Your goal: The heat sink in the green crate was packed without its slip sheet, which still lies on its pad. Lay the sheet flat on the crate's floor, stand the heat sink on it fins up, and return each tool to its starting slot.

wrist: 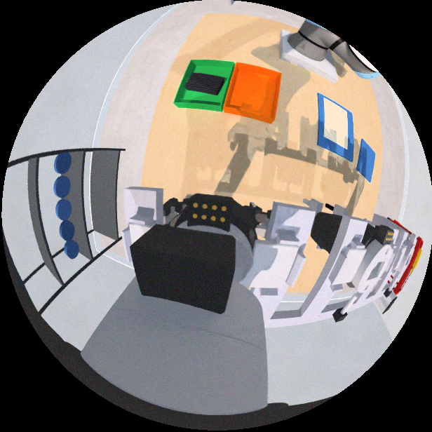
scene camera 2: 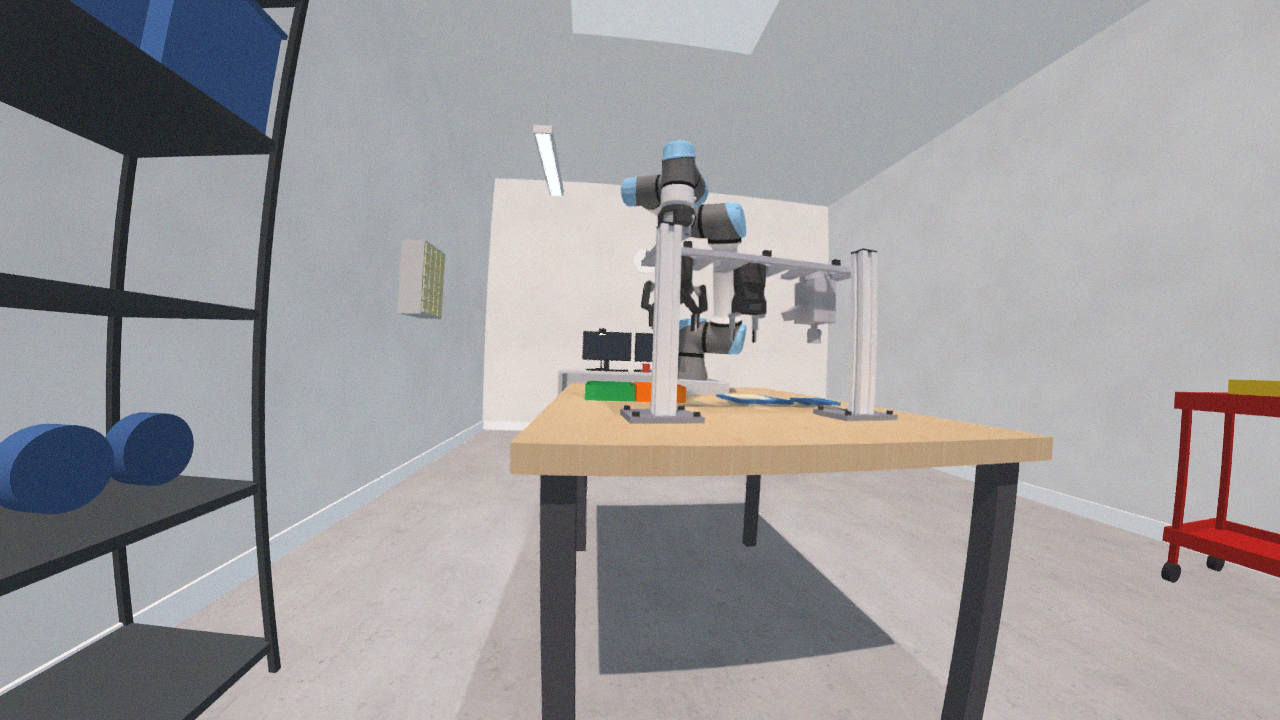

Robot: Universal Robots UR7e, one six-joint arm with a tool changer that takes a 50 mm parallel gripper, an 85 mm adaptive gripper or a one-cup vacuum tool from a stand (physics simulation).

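Frame: origin at the arm's base, x ahead, y left, z up, level; metres.
Seen in the pictures: arm's base at its link origin: (scene camera 2: 687, 378).
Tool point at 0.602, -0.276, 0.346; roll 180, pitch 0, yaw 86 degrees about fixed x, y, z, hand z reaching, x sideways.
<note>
Offsets run from my tool point to a thing's middle, as dx, dy, dz.
The green crate @[-0.318, -0.007, -0.373] (scene camera 2: 610, 391) (wrist: 201, 106) stands on the table, with the dark ribbed heat sink (wrist: 205, 83) inside it. The cream slip sheet (wrist: 336, 117) lies flat on its blue pad (wrist: 321, 125). The arm's wrist is over the left end of the tool stand (scene camera 2: 863, 331) (wrist: 280, 260), close above the 85 mm adaptive gripper. That gripper (scene camera 2: 673, 324) hangs at its slot with its fingers apart and nothing seen between them; a post partly covers it. Gold contacts show on its top in the wrist view. Whether it is locked to the arm cannot be told.
The black parallel gripper (scene camera 2: 749, 288) (wrist: 327, 232) hangs at the middle slot and the grey vacuum tool @[+0.019, +0.349, -0.127] (scene camera 2: 815, 300) at the right one. An orange crate (scene camera 2: 660, 392) (wrist: 254, 92) adjoins the green crate. A smaller blue pad (wrist: 366, 161) lies beside the sheet's pad.
</note>
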